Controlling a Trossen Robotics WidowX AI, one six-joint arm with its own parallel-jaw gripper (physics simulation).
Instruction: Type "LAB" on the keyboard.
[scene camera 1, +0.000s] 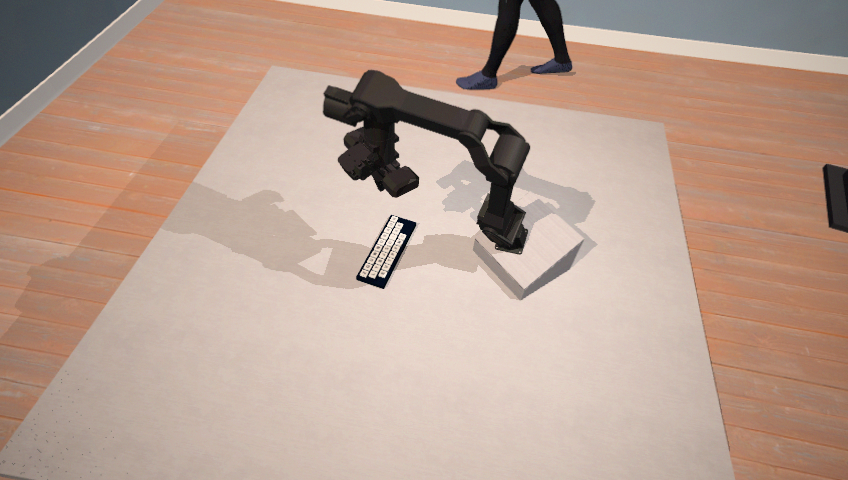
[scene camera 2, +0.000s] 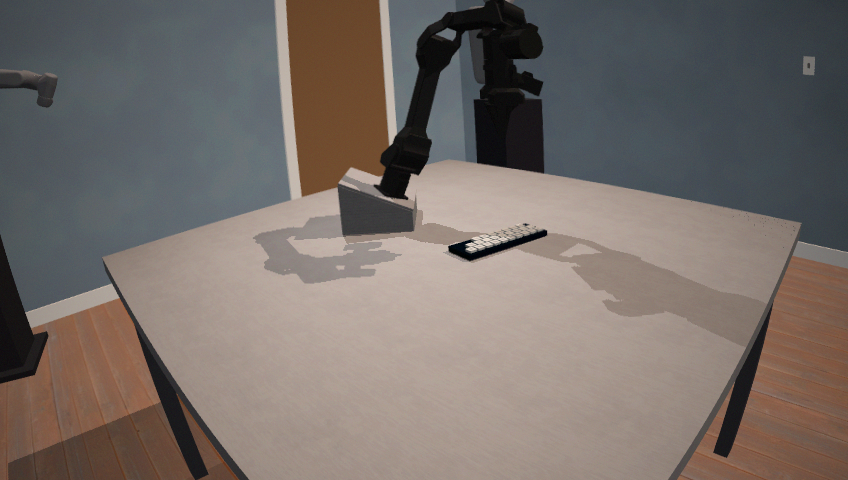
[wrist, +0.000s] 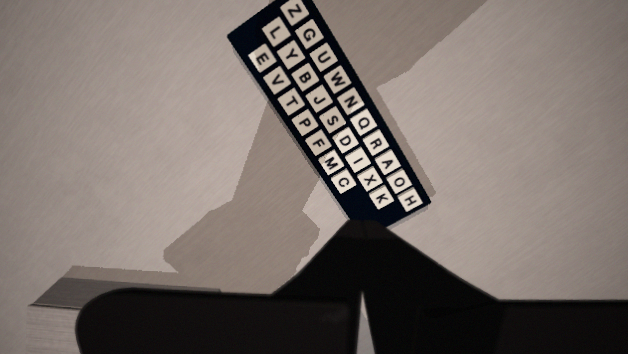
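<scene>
The gripper can be seen in the wrist view (360, 234), and it is visible in scene camera 1 (381, 189) and in scene camera 2 (502, 137) too.
</scene>
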